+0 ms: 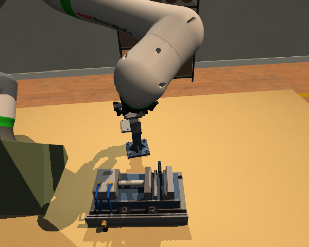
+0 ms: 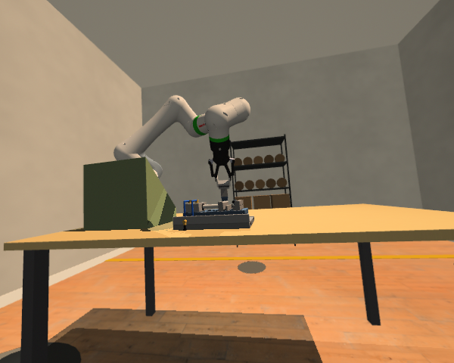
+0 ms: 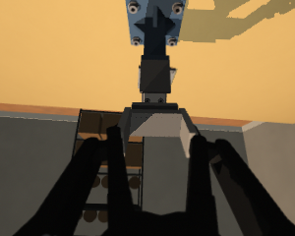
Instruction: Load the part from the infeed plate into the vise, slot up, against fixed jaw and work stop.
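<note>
Right now the part is 10 mm to the left of my hand and 20 mm below it. From my hand the other things lie so: cylinder rod 10 mm behind, 210 mm to the right, 120 mm below; V-block post 20 mm to the left, 140 mm below; work stop 80 mm ahead, 170 mm to the right, 110 mm below.
</note>
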